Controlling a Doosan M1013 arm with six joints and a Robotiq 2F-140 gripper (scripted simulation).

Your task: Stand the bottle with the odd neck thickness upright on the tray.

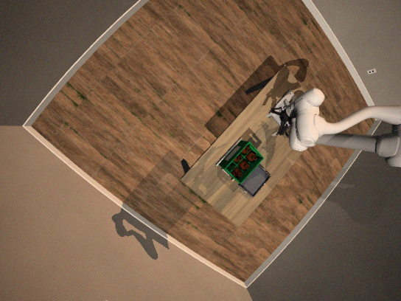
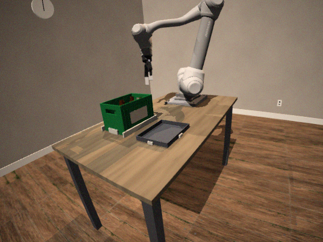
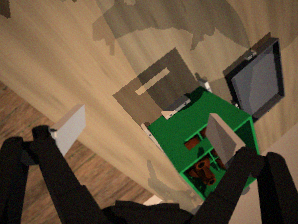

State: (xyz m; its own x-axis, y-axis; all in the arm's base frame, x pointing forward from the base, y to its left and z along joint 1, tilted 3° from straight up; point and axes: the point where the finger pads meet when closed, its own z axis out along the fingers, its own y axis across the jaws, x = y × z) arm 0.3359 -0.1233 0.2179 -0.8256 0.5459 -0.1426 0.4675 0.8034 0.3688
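Right now my hand is 31 cm short of the green crate, 14 cm above it and 11 cm to the right of it. The rest, counted from my hand: dark grey tray: 38 cm to the left, 30 cm ahead, 21 cm below.
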